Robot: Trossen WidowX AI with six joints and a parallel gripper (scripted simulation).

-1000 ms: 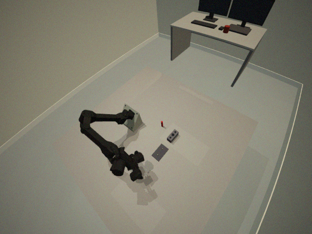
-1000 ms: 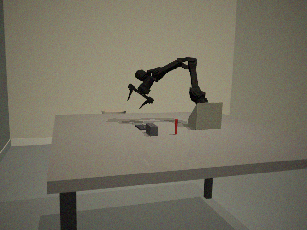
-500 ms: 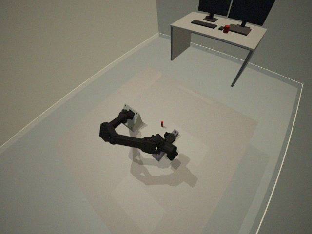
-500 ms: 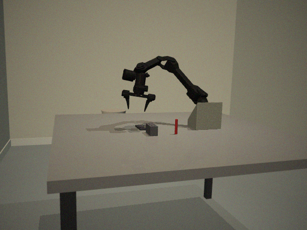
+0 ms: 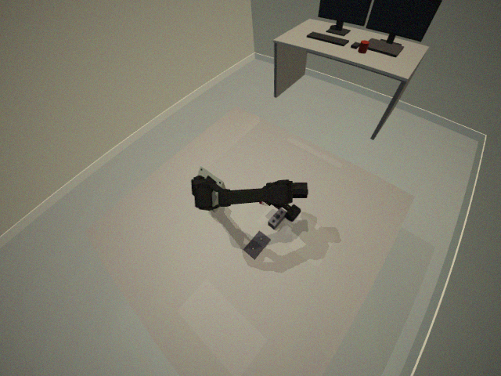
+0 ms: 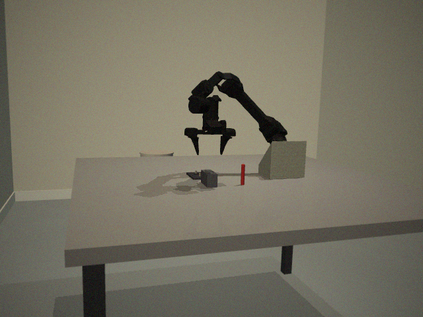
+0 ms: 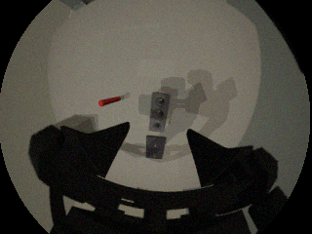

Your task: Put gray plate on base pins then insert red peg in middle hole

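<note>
The gray plate is 8 cm below my gripper tip. From my gripper tip the other things lie so: red peg (13 cm behind, 8 cm below, 2 cm to the left); dark base (16 cm to the right, 11 cm below).
</note>
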